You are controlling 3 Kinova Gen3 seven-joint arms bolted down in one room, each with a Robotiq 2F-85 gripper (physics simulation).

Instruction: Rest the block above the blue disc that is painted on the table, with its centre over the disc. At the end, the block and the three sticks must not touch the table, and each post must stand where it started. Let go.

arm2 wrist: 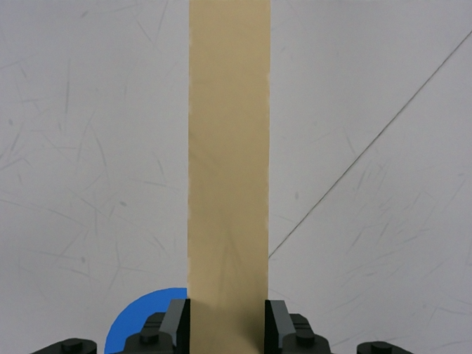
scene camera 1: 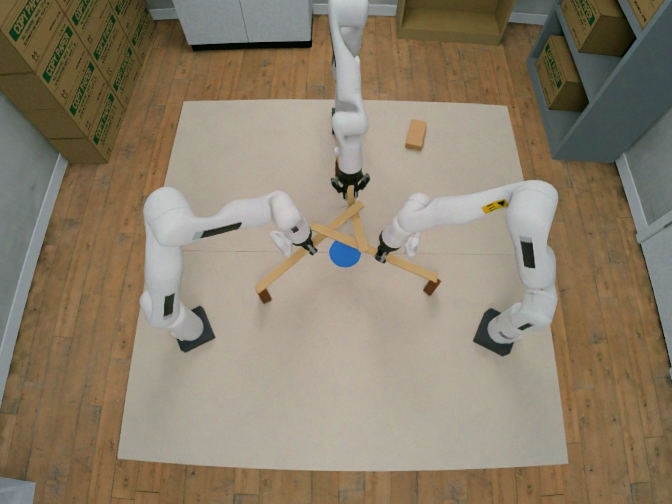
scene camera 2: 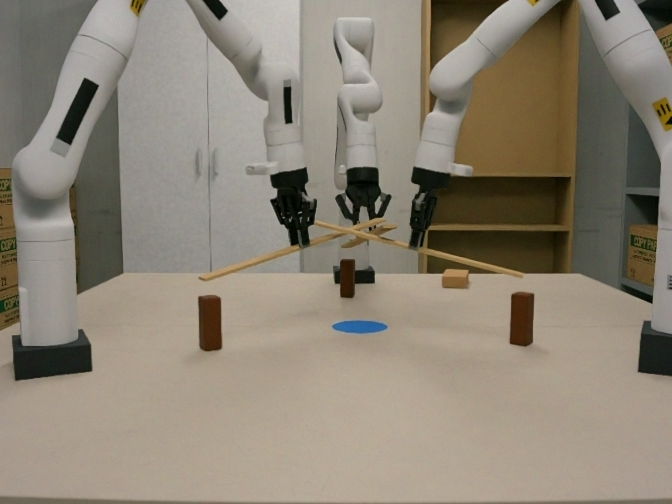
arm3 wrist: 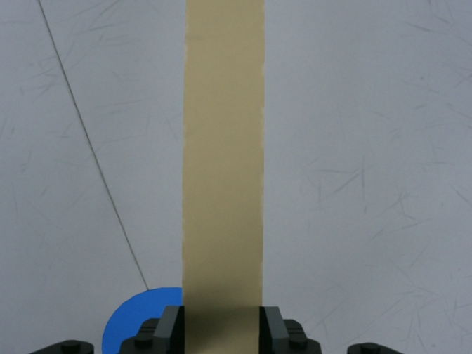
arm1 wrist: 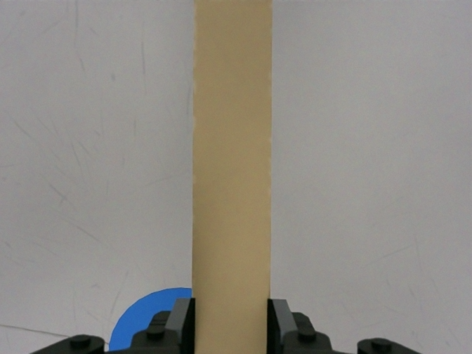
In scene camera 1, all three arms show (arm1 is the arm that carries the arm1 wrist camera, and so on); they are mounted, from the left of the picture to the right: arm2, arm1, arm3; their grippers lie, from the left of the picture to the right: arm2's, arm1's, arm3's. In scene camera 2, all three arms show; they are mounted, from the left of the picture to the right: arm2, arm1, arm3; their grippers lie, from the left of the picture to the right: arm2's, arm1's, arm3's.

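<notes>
My arm1 gripper [arm1 wrist: 231, 326] [scene camera 1: 350, 190] [scene camera 2: 362, 215], arm2 gripper [arm2 wrist: 227, 327] [scene camera 1: 310, 249] [scene camera 2: 300, 244] and arm3 gripper [arm3 wrist: 221, 332] [scene camera 1: 381, 257] [scene camera 2: 416, 245] are each shut on a tan stick. Arm1's stick [arm1 wrist: 232, 150] [scene camera 1: 358, 230], arm2's stick [arm2 wrist: 228, 150] [scene camera 1: 279, 272] [scene camera 2: 244, 264] and arm3's stick [arm3 wrist: 223, 150] [scene camera 1: 407, 265] [scene camera 2: 477, 262] are tilted in the air and cross in scene camera 1 beside the blue disc [scene camera 1: 344, 256] [scene camera 2: 359, 326]. Contact between them is unclear. The orange-tan block [scene camera 1: 415, 134] [scene camera 2: 454, 278] lies on the table.
Brown posts stand upright at the left [scene camera 1: 264, 295] [scene camera 2: 210, 322], right [scene camera 1: 432, 286] [scene camera 2: 521, 319] and back [scene camera 2: 347, 278]. In scene camera 2, a gap shows between the outer stick ends and the left and right posts. Arm bases stand around the table [scene camera 1: 341, 406] [scene camera 2: 352, 423].
</notes>
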